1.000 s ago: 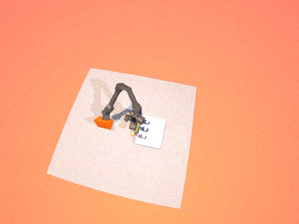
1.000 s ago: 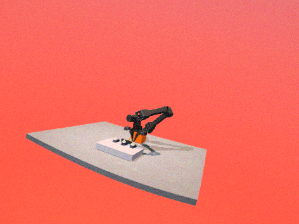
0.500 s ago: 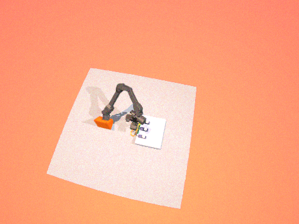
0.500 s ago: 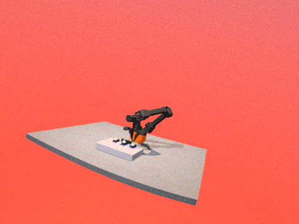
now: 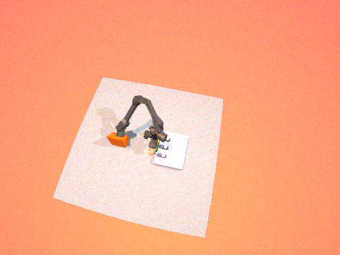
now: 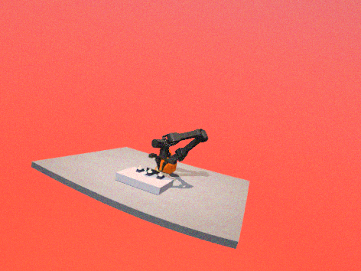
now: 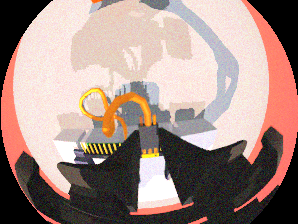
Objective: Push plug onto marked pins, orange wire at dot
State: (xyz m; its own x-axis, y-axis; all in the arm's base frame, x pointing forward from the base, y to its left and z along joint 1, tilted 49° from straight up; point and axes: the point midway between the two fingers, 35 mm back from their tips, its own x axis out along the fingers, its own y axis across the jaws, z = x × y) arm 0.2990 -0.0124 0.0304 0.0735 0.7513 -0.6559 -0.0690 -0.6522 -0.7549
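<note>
Now: gripper tip 8 cm short of the dark servo, 4 cm to the left of it and 2 cm above it.
</note>
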